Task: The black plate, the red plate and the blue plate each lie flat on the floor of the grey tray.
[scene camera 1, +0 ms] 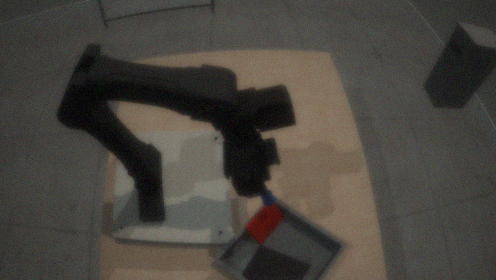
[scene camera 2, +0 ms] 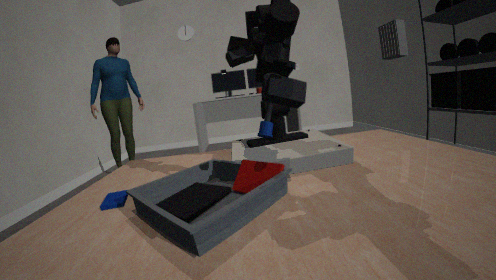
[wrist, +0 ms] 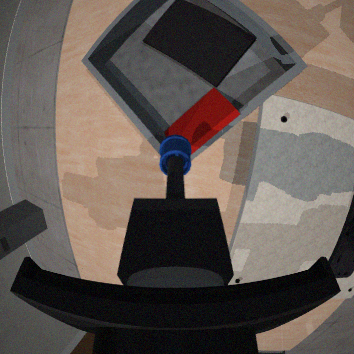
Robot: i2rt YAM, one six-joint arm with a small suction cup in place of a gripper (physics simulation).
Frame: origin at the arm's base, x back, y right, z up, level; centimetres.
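Where they show: hand, tool point: [scene camera 1: 269, 201] [scene camera 2: 264, 136] [wrist: 174, 148]; arm's base, link origin: [scene camera 1: 150, 186] [scene camera 2: 277, 140].
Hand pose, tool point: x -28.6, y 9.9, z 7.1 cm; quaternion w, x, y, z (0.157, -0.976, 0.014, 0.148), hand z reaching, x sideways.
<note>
Things, the pixels of their top centre, and the offset from my tool point.
- black plate, top centre: [wrist: 195, 34] [scene camera 2: 191, 197] [scene camera 1: 276, 271] dx -0.3, dy +15.9, dz -10.2 cm
- grey tray, top centre: [wrist: 176, 47] [scene camera 2: 205, 181] [scene camera 1: 283, 254] dx -2.1, dy +12.3, dz -6.6 cm
- red plate, top centre: [wrist: 192, 123] [scene camera 2: 255, 164] [scene camera 1: 266, 218] dx +0.4, dy +2.3, dz -5.4 cm
- blue plate, top centre: [scene camera 2: 114, 197] dx +4.9, dy +36.4, dz -10.7 cm
The black plate [scene camera 1: 275, 265] [scene camera 2: 195, 201] [wrist: 200, 42] lies flat on the floor of the grey tray [scene camera 1: 311, 228] [scene camera 2: 240, 217] [wrist: 122, 103]. The red plate [scene camera 1: 265, 223] [scene camera 2: 255, 176] [wrist: 202, 119] is inside the tray but tilted, leaning up against the wall on the robot base's side. The blue plate [scene camera 2: 114, 200] lies outside the tray, on the table at the left in scene camera 2; it does not show in the wrist view. My gripper [scene camera 1: 269, 200] [scene camera 2: 266, 131] [wrist: 175, 146], a blue suction cup, is open with nothing on it. It hangs above the tray's corner near the red plate.
The pale robot base plate [scene camera 1: 175, 231] [scene camera 2: 320, 161] [wrist: 285, 200] stands close beside the tray on the wooden table. In scene camera 2, a person [scene camera 2: 115, 80] and a desk [scene camera 2: 225, 112] are in the background, with a shelf rack [scene camera 2: 428, 100] at the right.
</note>
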